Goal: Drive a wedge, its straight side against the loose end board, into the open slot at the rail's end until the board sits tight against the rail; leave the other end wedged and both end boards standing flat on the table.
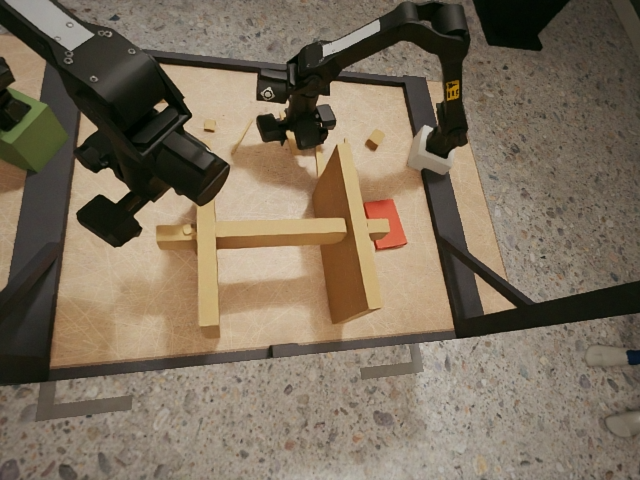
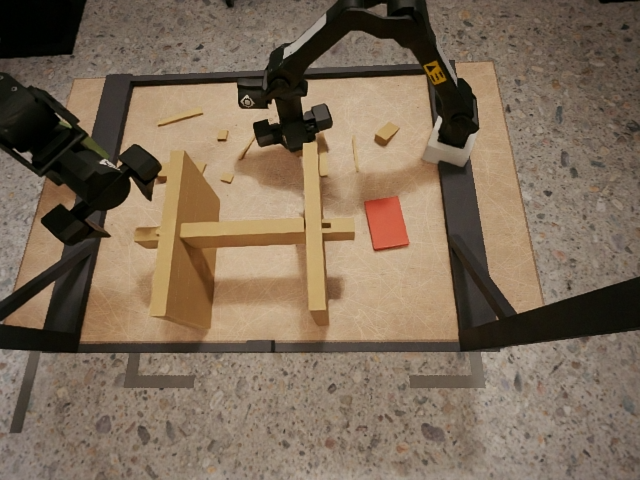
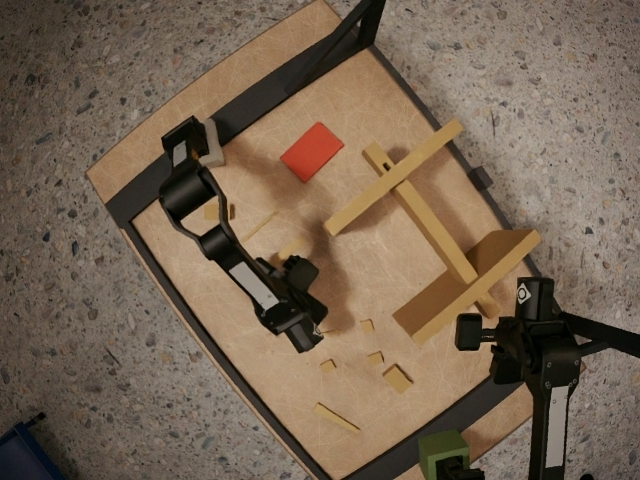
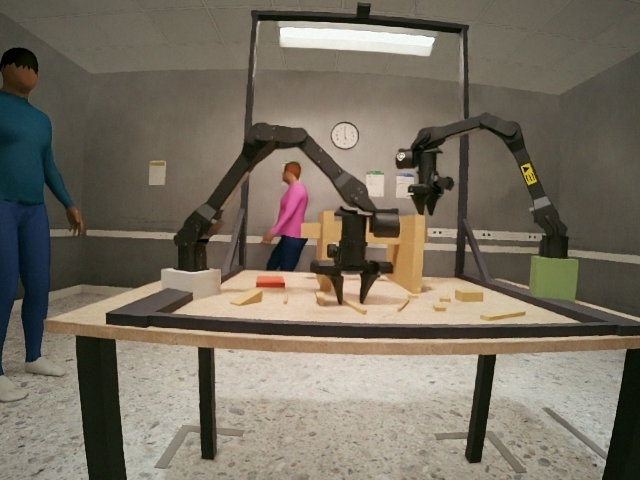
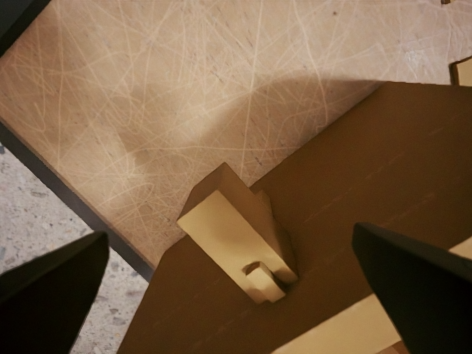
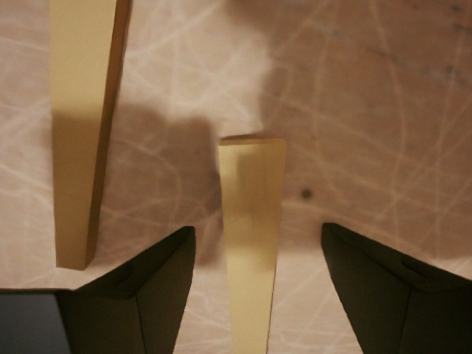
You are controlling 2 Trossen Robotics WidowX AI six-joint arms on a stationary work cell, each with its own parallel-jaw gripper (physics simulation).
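Frame: origin at the left arm's base, x left, y back, z up, level; centimetres.
Seen in the pictures: left gripper, fingertip midpoint: (image 1: 158, 213) (image 2: 130, 217) (image 3: 493, 321) (image 4: 426, 216) (image 5: 233, 238); right gripper, fingertip midpoint: (image 1: 291, 142) (image 4: 350, 303) (image 6: 258, 235); left arm's base, origin of the base link: (image 1: 3, 111) (image 3: 449, 469) (image 4: 553, 257); right arm's base, origin of the base link: (image 1: 437, 145) (image 2: 453, 134) (image 3: 193, 144) (image 4: 191, 269).
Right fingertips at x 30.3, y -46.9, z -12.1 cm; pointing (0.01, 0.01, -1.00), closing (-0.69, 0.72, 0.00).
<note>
Pixels of each thing's top centre, then the offset from my right fingertips to it. "spot": a spot on its surface instead.
- rail, middle of its top: (image 1: 283, 226) (image 3: 438, 232) (image 2: 242, 227) (image 4: 365, 222) dx -30.9, dy -8.1, dz +19.8 cm
- wedged board, middle of its top: (image 1: 206, 224) (image 3: 481, 287) (image 2: 167, 225) (image 4: 404, 216) dx -37.1, dy +3.1, dz +22.1 cm
- loose end board, surface spot: (image 2: 315, 268) (image 3: 433, 144) spot: dx -32.1, dy -24.3, dz +22.1 cm
- open slot, surface spot: (image 3: 383, 169) (image 2: 326, 225) spot: dx -22.9, dy -21.4, dz +17.6 cm
- flat wedge, middle of its top: (image 6: 257, 303) (image 4: 354, 303) (image 1: 288, 132) dx +1.9, dy +1.7, dz +0.7 cm
- larger wedge, middle of its top: (image 6: 85, 103) (image 3: 282, 257) (image 4: 321, 296) (image 2: 321, 153) (image 1: 318, 153) dx +0.0, dy -7.5, dz +0.7 cm
- thin strip, middle of its top: (image 3: 258, 226) (image 2: 355, 152) dx +4.2, dy -15.1, dz +0.6 cm
- sloped block, middle of its top: (image 3: 215, 211) (image 4: 246, 291) (image 2: 388, 127) (image 1: 378, 133) dx +13.2, dy -19.9, dz +2.5 cm
- red block, middle of its top: (image 3: 311, 151) (image 2: 386, 221) (image 1: 385, 222) (image 4: 270, 279) dx -10.2, dy -30.1, dz +1.4 cm
- black frame, middle of its top: (image 1: 285, 349) (image 2: 258, 345) (image 3: 484, 177) dx -48.0, dy -18.4, dz +5.6 cm
The rail (image 1: 279, 232) (image 2: 242, 233) (image 3: 436, 229) passes through two upright end boards. The wedged board (image 2: 164, 258) (image 1: 207, 289) has a wedge (image 5: 265, 282) in its slot. At the other end, the loose end board (image 2: 315, 268) (image 3: 439, 142) stands upright, with a small gap to the rail's shoulder; the open slot (image 2: 326, 225) (image 3: 386, 165) shows outside it. My right gripper (image 6: 258, 235) (image 4: 351, 301) is open, partly closed, low at the table, its fingers either side of a flat wedge (image 6: 252, 215). My left gripper (image 5: 233, 238) (image 4: 426, 211) is open and empty above the wedged rail end.
A larger wedge (image 6: 80, 125) (image 2: 323, 162) lies beside the right gripper. A thin strip (image 2: 355, 155), a sloped block (image 2: 386, 133) and several small pieces lie around. A red block (image 2: 386, 222) (image 3: 311, 151) lies beyond the slotted end. The black frame (image 2: 268, 346) edges the table.
</note>
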